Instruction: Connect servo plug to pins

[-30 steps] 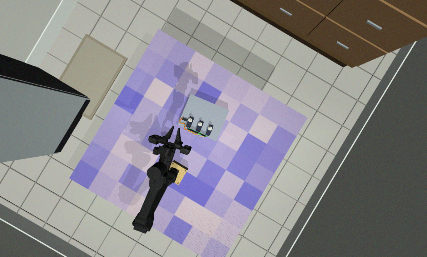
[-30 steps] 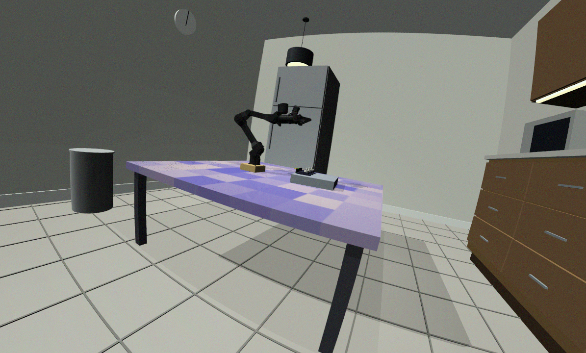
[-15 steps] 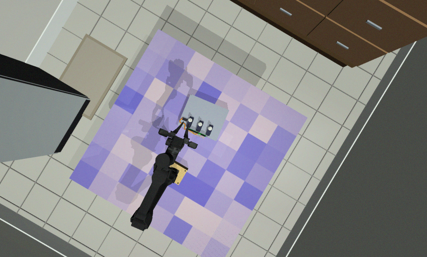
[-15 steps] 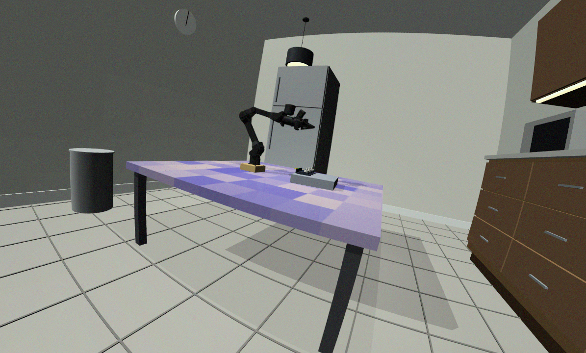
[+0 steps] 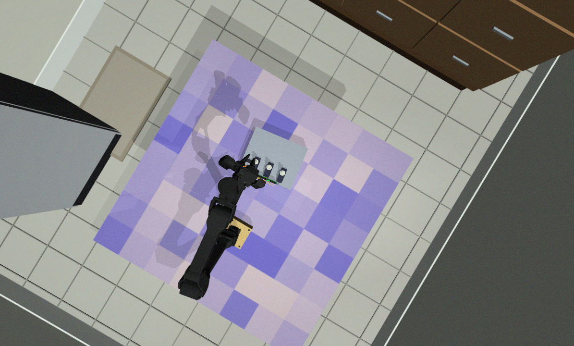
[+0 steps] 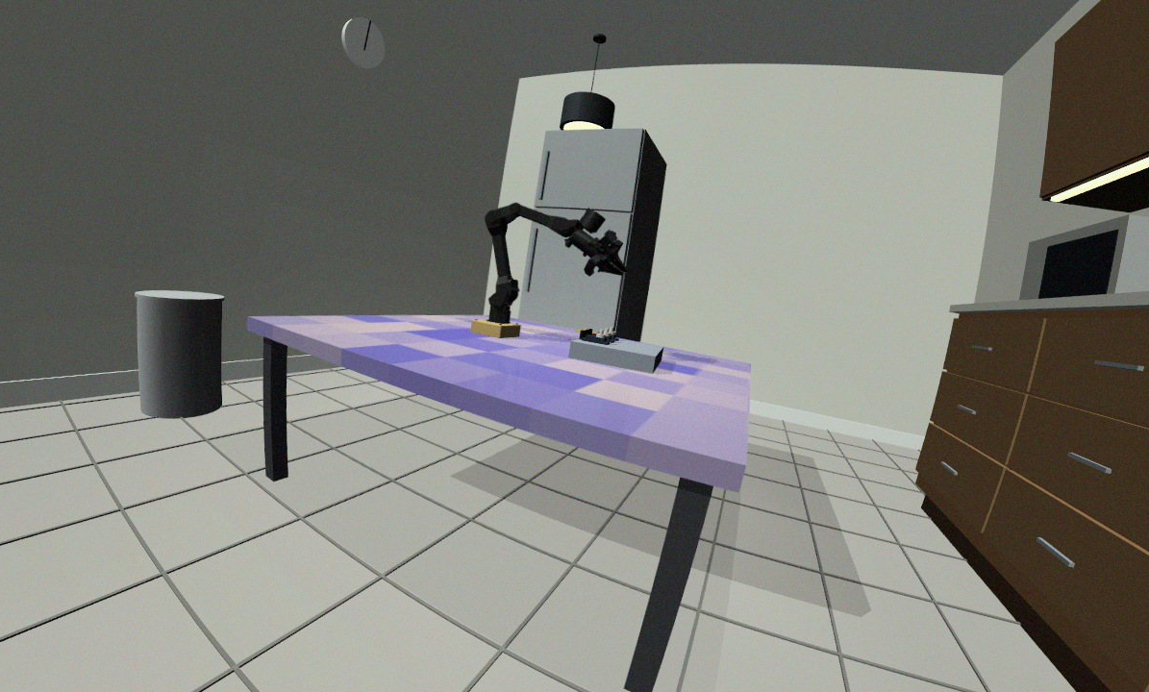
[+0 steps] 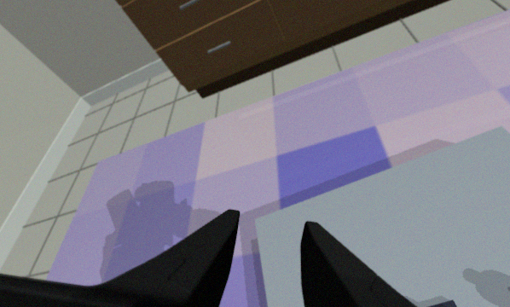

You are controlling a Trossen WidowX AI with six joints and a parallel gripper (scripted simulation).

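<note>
Now: the green band 8 cm behind my gripper tip, 9 cm to the right of it and 20 cm below it. Also, from my gripper tip: dark dot 8 cm behind, 9 cm to the right, 20 cm below; then pin header 8 cm behind, 7 cm to the right, 21 cm below; then grey printed holder 8 cm ahead, 6 cm to the right, 25 cm below.
</note>
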